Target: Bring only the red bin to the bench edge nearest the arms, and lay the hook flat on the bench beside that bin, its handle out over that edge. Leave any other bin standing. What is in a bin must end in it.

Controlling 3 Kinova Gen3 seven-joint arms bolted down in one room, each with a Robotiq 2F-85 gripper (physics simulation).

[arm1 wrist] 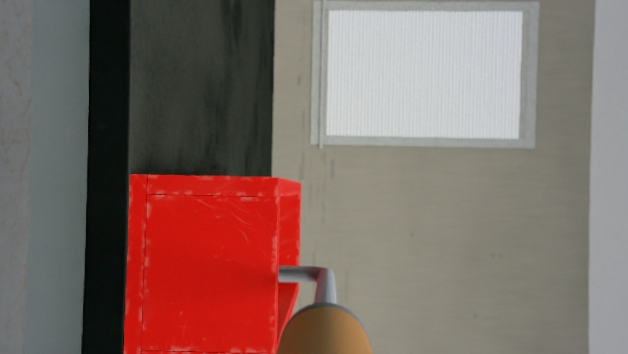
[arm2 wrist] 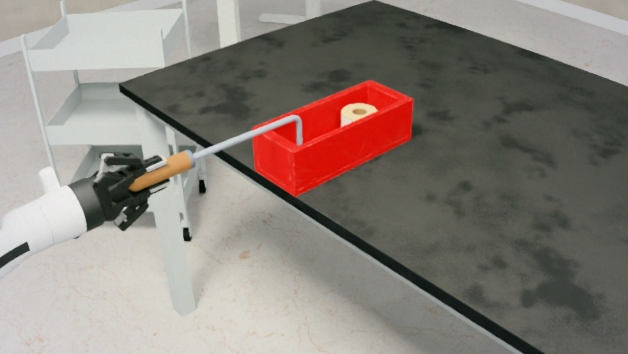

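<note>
The red bin (arm1 wrist: 210,270) (arm2 wrist: 350,145) stands upright on the dark bench (arm1 wrist: 200,90) (arm2 wrist: 450,150), its near end wall about flush with the bench edge. A cream and white roll (arm2 wrist: 348,111) stands inside it. The hook has a tan handle (arm1 wrist: 325,332) (arm2 wrist: 172,171) and a grey rod; the rod passes over the near end wall and its bent tip points down inside the bin. The tip's lower end is hidden. Arm1's gripper (arm2 wrist: 159,176) is shut on the handle, off the bench edge; its fingers do not show in the arm1 wrist view. Arm2's and arm3's grippers are not in view.
A white three-shelf cart (arm2 wrist: 100,61) stands on the floor beyond the bench's left corner. A bench leg (arm2 wrist: 172,260) stands below that corner. In the arm1 wrist view, a white grille panel (arm1 wrist: 425,75) is on the beige wall behind the bench.
</note>
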